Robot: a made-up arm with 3 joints. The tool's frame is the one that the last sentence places.
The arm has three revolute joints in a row. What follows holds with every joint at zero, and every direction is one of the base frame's.
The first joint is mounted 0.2 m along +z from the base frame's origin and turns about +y.
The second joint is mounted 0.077 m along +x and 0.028 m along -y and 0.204 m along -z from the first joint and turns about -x.
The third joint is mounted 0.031 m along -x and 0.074 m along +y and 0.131 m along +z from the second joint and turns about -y.
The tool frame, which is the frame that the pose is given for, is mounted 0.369 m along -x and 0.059 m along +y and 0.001 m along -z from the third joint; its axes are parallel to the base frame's.
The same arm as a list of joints. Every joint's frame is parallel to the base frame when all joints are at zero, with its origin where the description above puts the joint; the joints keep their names.
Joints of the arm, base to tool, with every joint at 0 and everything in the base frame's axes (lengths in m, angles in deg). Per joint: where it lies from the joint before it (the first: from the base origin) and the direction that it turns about. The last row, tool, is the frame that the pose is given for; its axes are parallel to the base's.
joint 1: axis 0 1 0 origin 0 0 0.2
joint 2: axis -1 0 0 origin 0.077 -0.028 -0.204
joint 3: axis 0 -1 0 origin -0.031 0.074 0.131
tool: origin -0.369 0.059 -0.001

